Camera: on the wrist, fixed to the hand. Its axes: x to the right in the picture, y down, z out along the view.
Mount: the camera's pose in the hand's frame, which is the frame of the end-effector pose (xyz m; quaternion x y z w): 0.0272 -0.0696 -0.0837 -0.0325 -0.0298 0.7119 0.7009
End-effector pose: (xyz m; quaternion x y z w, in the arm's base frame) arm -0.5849 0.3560 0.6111 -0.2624 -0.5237 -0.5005 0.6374
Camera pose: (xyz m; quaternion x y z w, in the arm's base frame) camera -0.6159 0.2491 0.5969 -0.5924 -0.1830 0.0938 0.7790
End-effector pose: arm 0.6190 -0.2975 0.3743 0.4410 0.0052 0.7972 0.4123
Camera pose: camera 0.5979 -0.2038 0.3163 -0.3232 0.3485 -0.8393 0.2641
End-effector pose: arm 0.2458 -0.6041 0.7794 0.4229 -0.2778 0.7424 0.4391
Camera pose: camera 0.2684 -0.4951 0.7651 -0.1065 0.5330 -0.8113 0.2153
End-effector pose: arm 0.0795 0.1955 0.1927 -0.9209 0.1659 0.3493 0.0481
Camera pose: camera 0.1747 0.2364 0.2358 0.5185 -0.7591 -0.3119 0.2399
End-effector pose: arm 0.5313 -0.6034 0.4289 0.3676 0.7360 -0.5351 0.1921
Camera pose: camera 0.4708 -0.5275 0.4851 0.7594 0.2658 -0.2253 0.5494
